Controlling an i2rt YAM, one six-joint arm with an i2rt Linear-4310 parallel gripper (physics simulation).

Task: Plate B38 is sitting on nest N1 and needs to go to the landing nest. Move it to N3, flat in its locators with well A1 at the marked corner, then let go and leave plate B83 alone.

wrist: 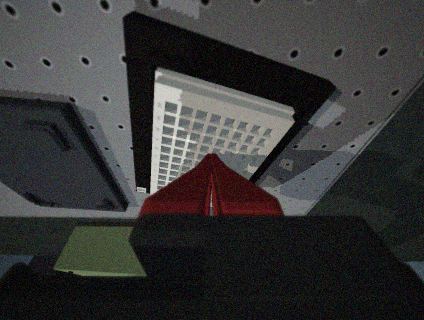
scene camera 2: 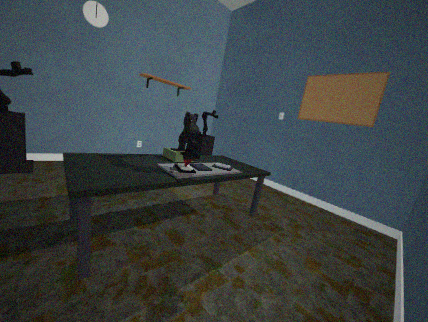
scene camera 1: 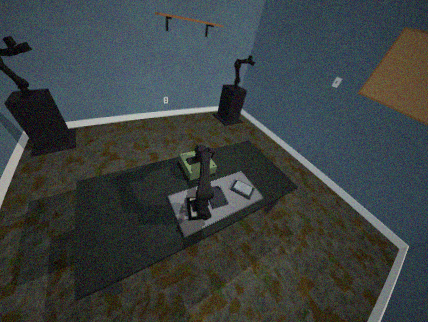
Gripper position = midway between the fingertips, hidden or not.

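Note:
You can see the gripper (wrist: 211, 160) here, along with a dark nest (wrist: 57, 165), and there's a grey perforated board (wrist: 366, 57) too.

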